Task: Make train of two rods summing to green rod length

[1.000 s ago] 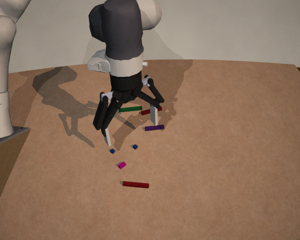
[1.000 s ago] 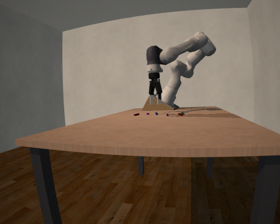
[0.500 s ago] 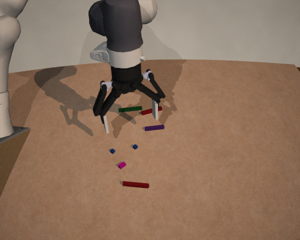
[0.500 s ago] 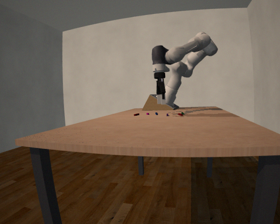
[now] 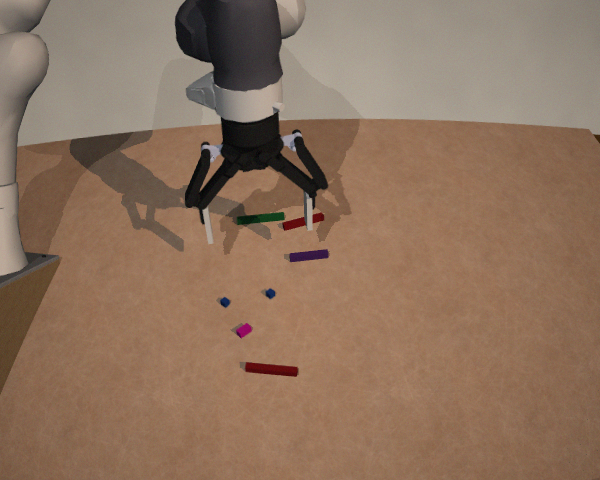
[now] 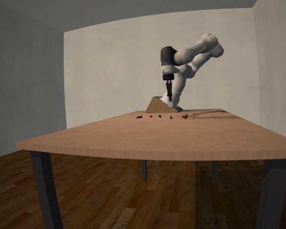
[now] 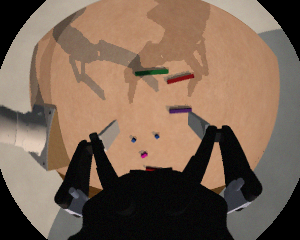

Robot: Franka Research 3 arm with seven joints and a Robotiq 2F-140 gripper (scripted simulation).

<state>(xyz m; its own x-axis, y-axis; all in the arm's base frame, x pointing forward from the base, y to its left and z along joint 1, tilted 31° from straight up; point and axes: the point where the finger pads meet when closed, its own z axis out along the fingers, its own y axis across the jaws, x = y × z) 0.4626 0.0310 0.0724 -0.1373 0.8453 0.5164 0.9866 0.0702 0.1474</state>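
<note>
Now: hand 70 mm short of the purple rod, 10 mm to the right of it and 70 mm above it. Also, from my hand: magenta rod (20 mm behind, 140 mm to the right, 70 mm below); green rod (100 mm to the left, 70 mm below).
</note>
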